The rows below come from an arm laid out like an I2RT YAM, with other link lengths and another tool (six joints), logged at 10 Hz.
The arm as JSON. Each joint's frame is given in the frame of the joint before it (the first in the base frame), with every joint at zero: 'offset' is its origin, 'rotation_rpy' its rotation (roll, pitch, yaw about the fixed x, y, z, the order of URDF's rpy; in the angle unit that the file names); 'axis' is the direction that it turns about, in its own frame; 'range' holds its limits. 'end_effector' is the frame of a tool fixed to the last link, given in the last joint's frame.
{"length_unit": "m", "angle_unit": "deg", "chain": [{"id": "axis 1", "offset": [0.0, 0.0, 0.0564], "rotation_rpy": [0.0, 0.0, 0.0], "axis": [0.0, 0.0, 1.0], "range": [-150.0, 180.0]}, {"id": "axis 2", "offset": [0.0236, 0.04, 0.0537], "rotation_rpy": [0.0, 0.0, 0.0], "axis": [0.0, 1.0, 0.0], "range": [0.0, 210.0]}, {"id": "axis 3", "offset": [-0.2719, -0.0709, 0.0], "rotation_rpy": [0.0, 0.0, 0.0], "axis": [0.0, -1.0, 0.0], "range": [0.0, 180.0]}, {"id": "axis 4", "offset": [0.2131, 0.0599, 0.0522], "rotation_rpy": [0.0, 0.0, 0.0], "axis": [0.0, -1.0, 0.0], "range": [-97.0, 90.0]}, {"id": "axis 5", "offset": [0.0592, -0.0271, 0.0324], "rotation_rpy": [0.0, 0.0, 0.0], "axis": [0.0, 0.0, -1.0], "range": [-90.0, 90.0]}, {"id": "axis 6", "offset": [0.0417, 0.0, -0.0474], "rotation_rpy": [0.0, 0.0, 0.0], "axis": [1.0, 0.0, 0.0], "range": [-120.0, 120.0]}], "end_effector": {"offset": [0.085, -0.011, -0.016], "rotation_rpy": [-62.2, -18.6, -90.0]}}
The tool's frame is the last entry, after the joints.
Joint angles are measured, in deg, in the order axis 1, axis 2, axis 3, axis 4, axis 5, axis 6. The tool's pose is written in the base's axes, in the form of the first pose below.
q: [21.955 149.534 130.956 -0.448 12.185 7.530]
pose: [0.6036 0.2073 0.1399 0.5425 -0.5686 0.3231 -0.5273]
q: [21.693 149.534 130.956 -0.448 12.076 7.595]
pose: [0.6045 0.2048 0.1399 0.5421 -0.5677 0.3245 -0.5278]
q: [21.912 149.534 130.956 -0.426 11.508 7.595]
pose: [0.6036 0.2083 0.1399 0.5463 -0.5692 0.3219 -0.5234]
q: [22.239 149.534 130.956 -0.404 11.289 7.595]
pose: [0.6024 0.2123 0.1399 0.5491 -0.5704 0.3196 -0.5206]
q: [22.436 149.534 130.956 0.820 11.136 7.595]
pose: [0.6034 0.2154 0.1433 0.5562 -0.5638 0.3148 -0.5231]
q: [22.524 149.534 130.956 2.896 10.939 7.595]
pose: [0.6057 0.2179 0.1493 0.5668 -0.5517 0.3081 -0.5287]
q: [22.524 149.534 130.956 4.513 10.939 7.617]
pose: [0.6078 0.2187 0.1540 0.5738 -0.5416 0.3036 -0.5341]
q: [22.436 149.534 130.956 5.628 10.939 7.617]
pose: [0.6094 0.2184 0.1573 0.5781 -0.5344 0.3009 -0.5383]
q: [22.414 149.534 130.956 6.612 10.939 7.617]
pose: [0.6106 0.2186 0.1602 0.5821 -0.5282 0.2981 -0.5416]
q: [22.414 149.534 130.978 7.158 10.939 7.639]
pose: [0.6113 0.2189 0.1620 0.5845 -0.5245 0.2966 -0.5434]
